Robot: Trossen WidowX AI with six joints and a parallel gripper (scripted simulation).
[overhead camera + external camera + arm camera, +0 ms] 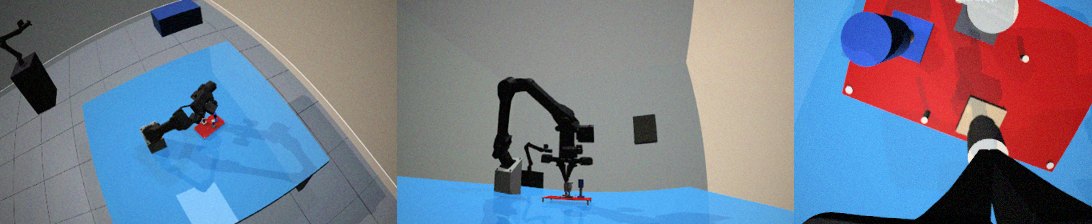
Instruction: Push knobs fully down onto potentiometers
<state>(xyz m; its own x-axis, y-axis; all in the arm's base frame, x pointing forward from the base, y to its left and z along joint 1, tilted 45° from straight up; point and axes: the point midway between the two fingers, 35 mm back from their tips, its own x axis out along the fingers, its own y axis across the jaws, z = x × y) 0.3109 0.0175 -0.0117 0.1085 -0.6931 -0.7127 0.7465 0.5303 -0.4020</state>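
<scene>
My gripper tip is now 2 cm above the knob.
</scene>
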